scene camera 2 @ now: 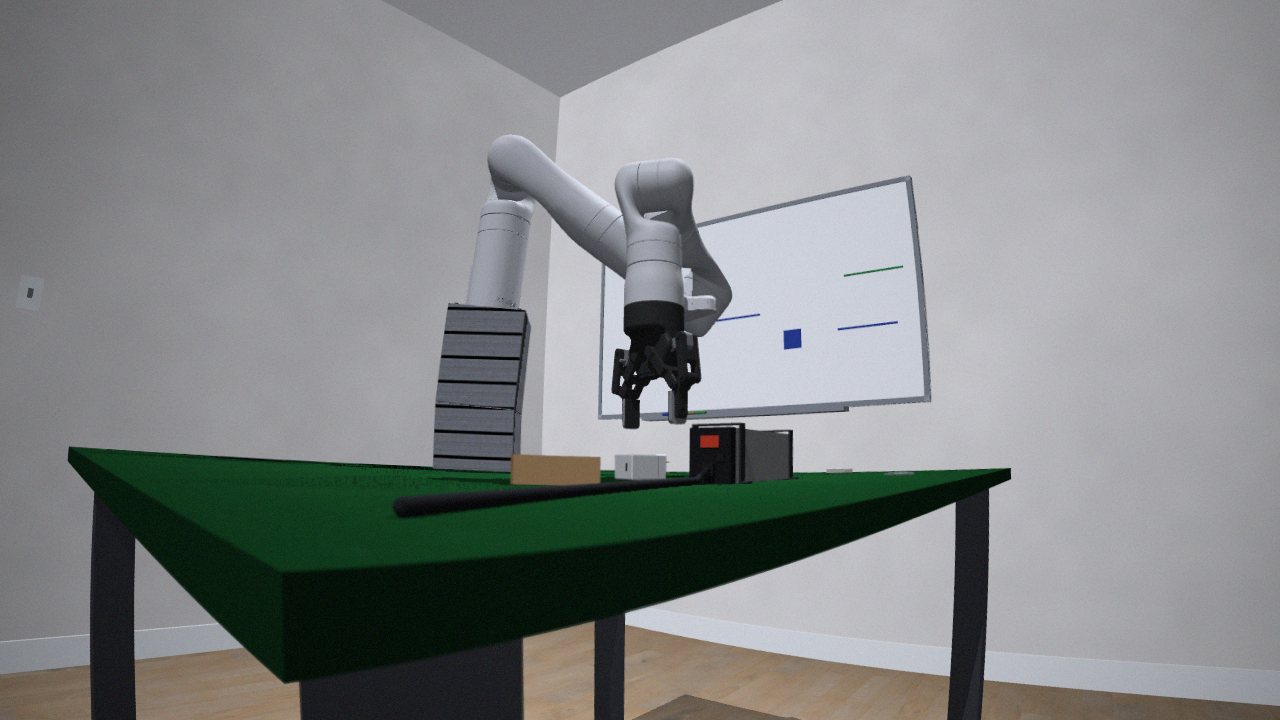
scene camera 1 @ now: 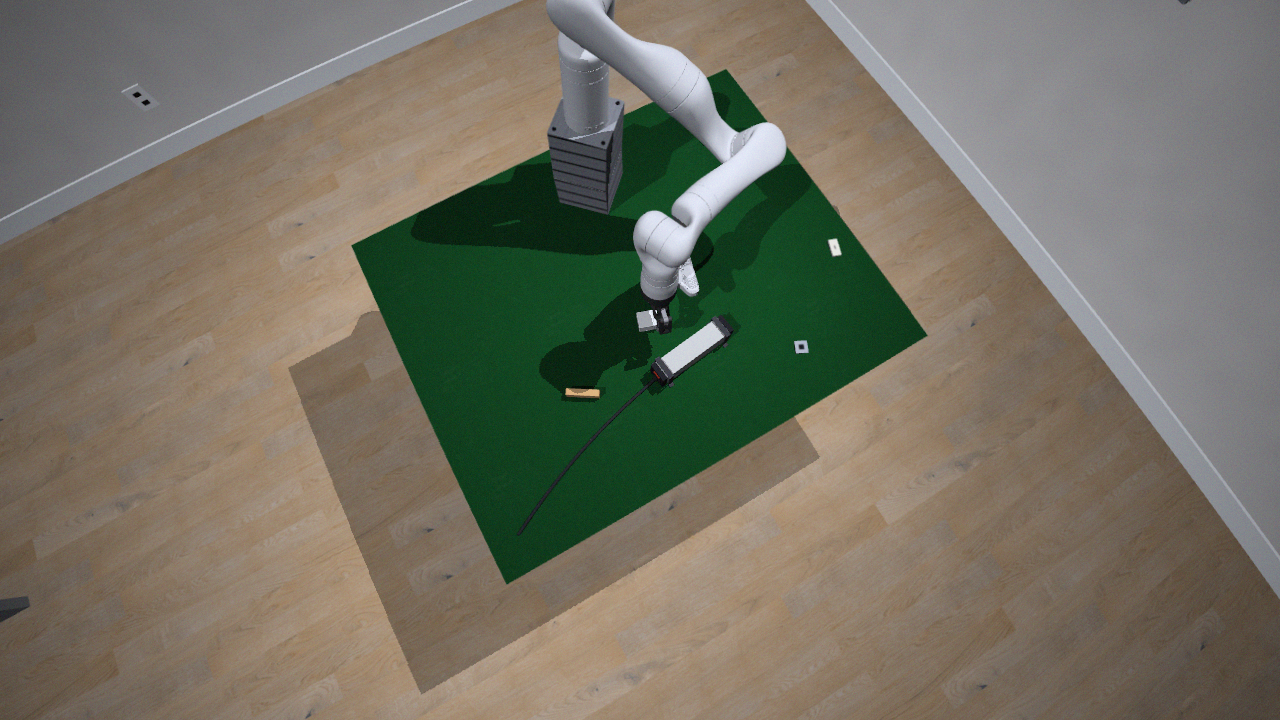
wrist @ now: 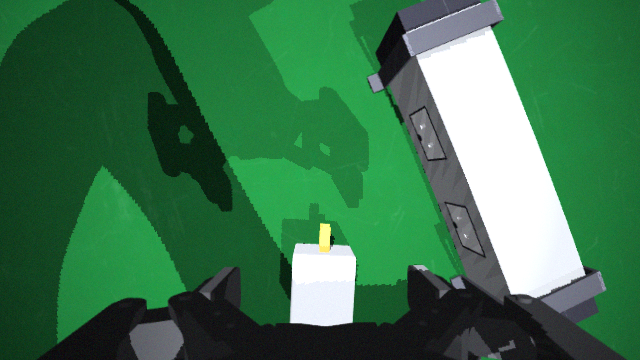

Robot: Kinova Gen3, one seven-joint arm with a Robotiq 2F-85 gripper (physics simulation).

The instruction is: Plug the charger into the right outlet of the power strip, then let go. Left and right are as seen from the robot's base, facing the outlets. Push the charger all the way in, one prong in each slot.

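Places are measured from the arm's base along level axes (x right, y ahead, z up), in millimetres.
Where they show: gripper, between the fingertips: point(scene camera 2: 653, 426) point(scene camera 1: 656, 311) point(wrist: 324, 285); arm's base, origin of its link: point(scene camera 2: 491, 315) point(scene camera 1: 586, 116).
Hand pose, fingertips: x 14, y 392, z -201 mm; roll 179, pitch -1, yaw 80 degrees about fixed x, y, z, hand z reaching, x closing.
Note:
Each offset is from my fingertips to the top centre of the thing. "spot": to the spot under its first point.
The white charger @[dx +10, dy -1, dz -34 mm] point(scene camera 1: 645, 321) point(scene camera 2: 633, 466) lies on the green table. In the wrist view the charger point(wrist: 323, 300) sits between the finger lines, its yellow prong end @[spot: dx -15, dy +5, dz -42 mm] point(wrist: 325, 237) pointing up the picture; a second prong cannot be made out. My gripper point(scene camera 1: 662, 320) point(scene camera 2: 654, 419) point(wrist: 324, 285) is open and empty, above the charger. The power strip @[dx -39, dy +109, dz -3 mm] point(scene camera 1: 692, 348) point(scene camera 2: 768, 454) point(wrist: 500, 165) lies beside the charger, slanted to it. Its outlets face the charger's side. The right outlet @[dx -6, dy +105, dz -21 mm] point(wrist: 465, 229) is lower in the wrist view, the left outlet @[dx -69, dy +92, dz -21 mm] point(wrist: 428, 133) higher. Both look vacant.
A black cord @[spot: dx +300, dy +219, dz -58 mm] point(scene camera 1: 572, 456) point(scene camera 2: 537, 497) runs from the strip's red-switch end. An orange block @[dx +224, dy +94, dz -39 mm] point(scene camera 1: 581, 393) point(scene camera 2: 554, 470) lies near the cord. A small white plate @[dx -490, dy +11, dz -56 mm] point(scene camera 1: 834, 247) and a grey square @[spot: dx -286, dy +201, dz -61 mm] point(scene camera 1: 801, 346) lie beyond the strip. The grey pedestal point(scene camera 1: 581, 170) point(scene camera 2: 478, 385) carries the arm.

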